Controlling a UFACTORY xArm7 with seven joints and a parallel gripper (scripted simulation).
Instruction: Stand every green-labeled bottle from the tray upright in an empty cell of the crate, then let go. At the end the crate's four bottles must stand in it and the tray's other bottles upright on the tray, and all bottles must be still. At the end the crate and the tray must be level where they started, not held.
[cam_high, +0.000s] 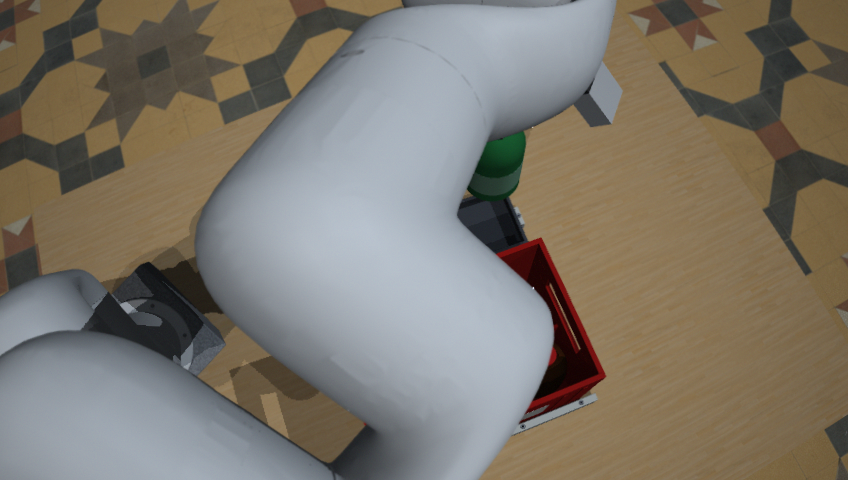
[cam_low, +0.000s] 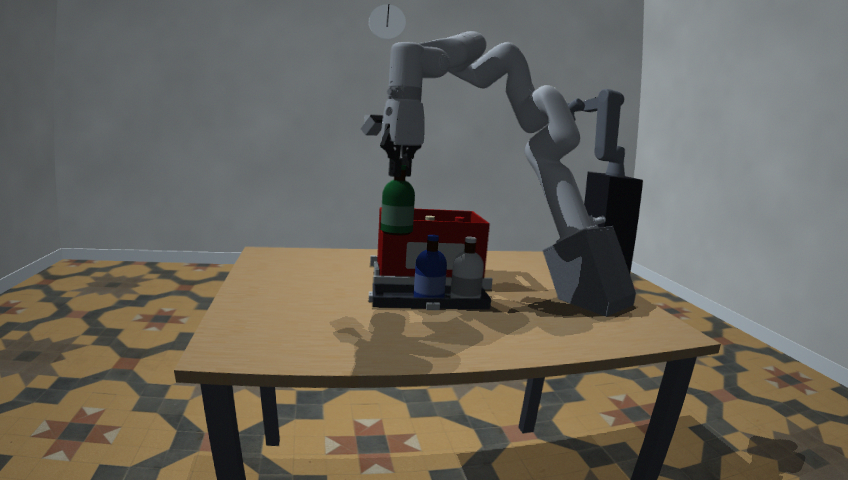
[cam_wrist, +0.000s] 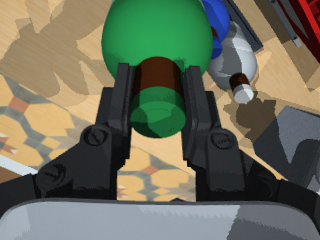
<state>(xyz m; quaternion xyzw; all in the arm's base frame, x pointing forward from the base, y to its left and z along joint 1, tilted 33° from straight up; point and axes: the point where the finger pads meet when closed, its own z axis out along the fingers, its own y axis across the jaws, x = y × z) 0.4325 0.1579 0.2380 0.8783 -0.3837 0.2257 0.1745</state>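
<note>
My gripper is now 7 cm above the green bottle. Round my hand: dark tray (30 cm below, 9 cm behind, 1 cm to the left); then white bottle (23 cm below, 17 cm behind, 2 cm to the left); then blue bottle (23 cm below, 9 cm behind, 1 cm to the left).
</note>
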